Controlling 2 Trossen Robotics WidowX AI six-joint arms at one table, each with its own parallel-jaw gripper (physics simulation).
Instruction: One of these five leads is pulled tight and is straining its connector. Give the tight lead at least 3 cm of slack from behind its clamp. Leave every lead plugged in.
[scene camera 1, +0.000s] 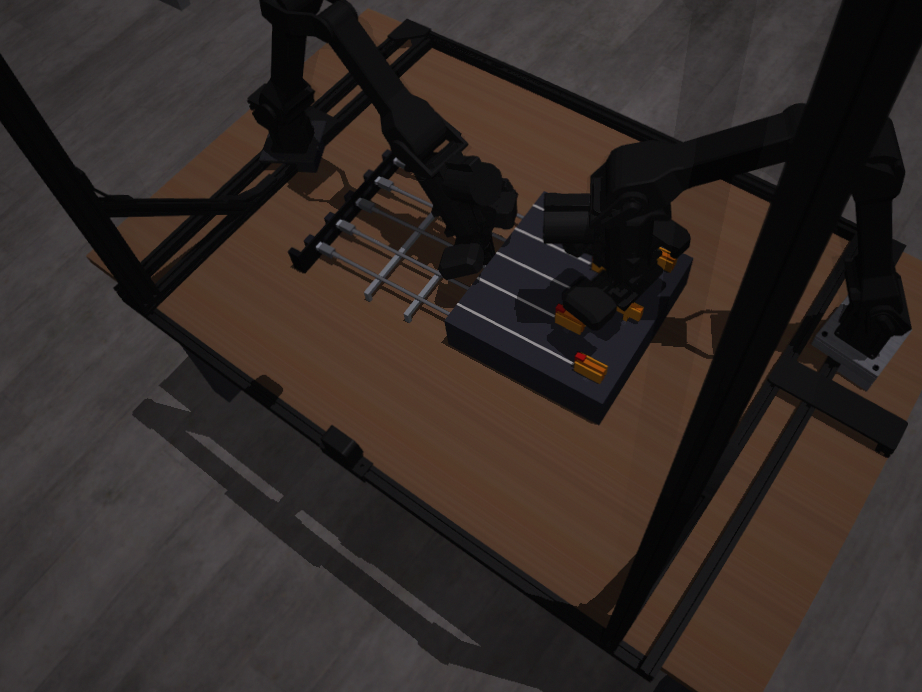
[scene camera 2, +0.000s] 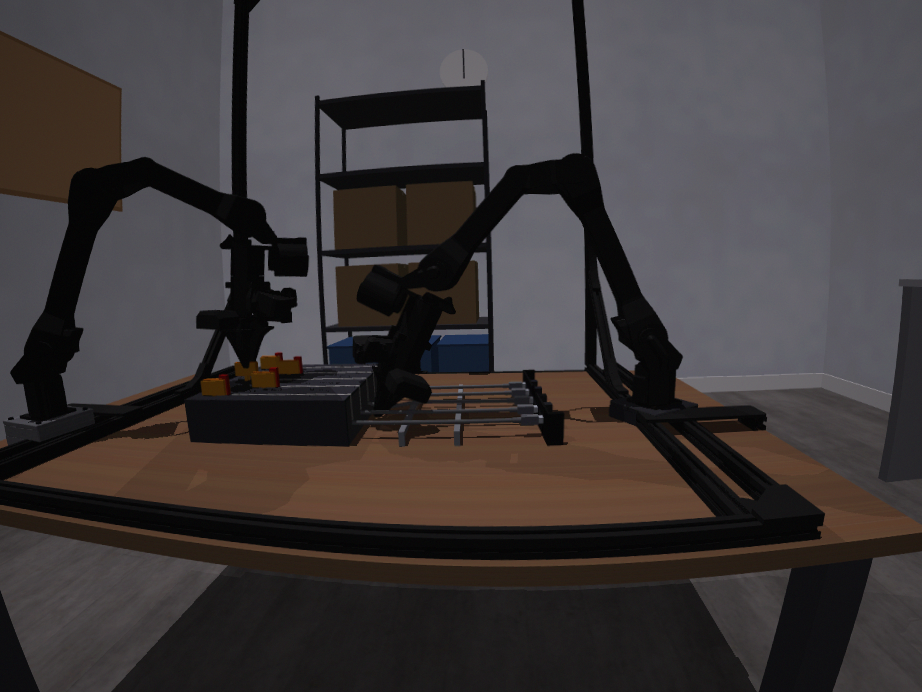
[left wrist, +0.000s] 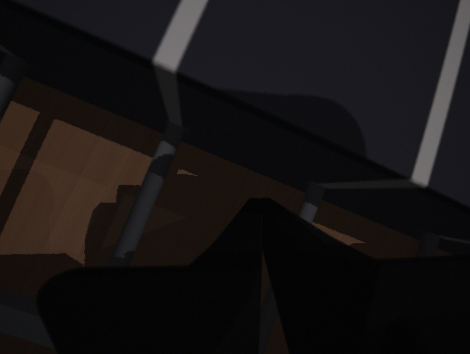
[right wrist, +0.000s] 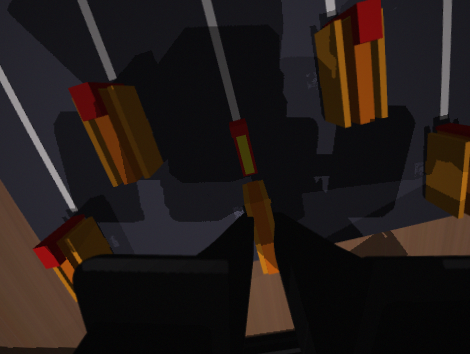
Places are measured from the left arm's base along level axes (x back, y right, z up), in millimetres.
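Pixels of known places: left gripper, fingertip midpoint: (scene camera 2: 376, 416) (left wrist: 258, 208); right gripper, fingertip midpoint: (scene camera 1: 625, 305) (scene camera 2: 248, 367) (right wrist: 262, 221); left arm's base at its link origin: (scene camera 1: 292, 139) (scene camera 2: 654, 402); right arm's base at its link origin: (scene camera 1: 864, 332) (scene camera 2: 48, 414).
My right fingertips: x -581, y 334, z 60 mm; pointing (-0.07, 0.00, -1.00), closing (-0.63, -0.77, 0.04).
Observation:
Ahead of a thing's pixels: the offset from my right fingertips to its top centre. "pt": to the spot under its first point.
Leads (scene camera 1: 513, 332) (right wrist: 220, 55) cross the dark block @[dx +77, dy -36, dz -21 mm] (scene camera 1: 521, 372) (scene camera 2: 268, 420) to orange clamps @[pt dx +42, dy +101, dz -3 mm] (scene camera 1: 590, 368) (right wrist: 112, 135) with red ends. My right gripper (right wrist: 262, 221) (scene camera 2: 248, 363) is shut on the orange piece @[pt dx +14, dy -7, dz +3 mm] (right wrist: 257, 195) (scene camera 1: 633, 312) of the middle clamp, behind a red piece with a yellow strip @[pt dx +27, dy -12, dz -19 mm] (right wrist: 245, 154). My left gripper (left wrist: 258, 208) is shut and points down beside the block's edge. A lead @[pt dx +200, dy -94, dz -63 mm] (left wrist: 309, 212) runs close to its fingertips and passes partly out of sight behind them. I cannot tell from the frames which lead is tight.
The leads' grey connectors (scene camera 1: 325, 247) (scene camera 2: 530, 420) sit at a black rail (scene camera 1: 301, 259) (scene camera 2: 552, 426). Two grey crossbars @[pt dx +379, dy -34, dz -67 mm] (scene camera 1: 370, 291) @[dx +269, dy -276, dz -66 mm] (scene camera 2: 458, 432) lie between rail and block. Neighbouring clamps @[pt dx +31, dy -69, dz -1 mm] (right wrist: 352, 70) stand on both sides of my right fingers. A black frame surrounds the table.

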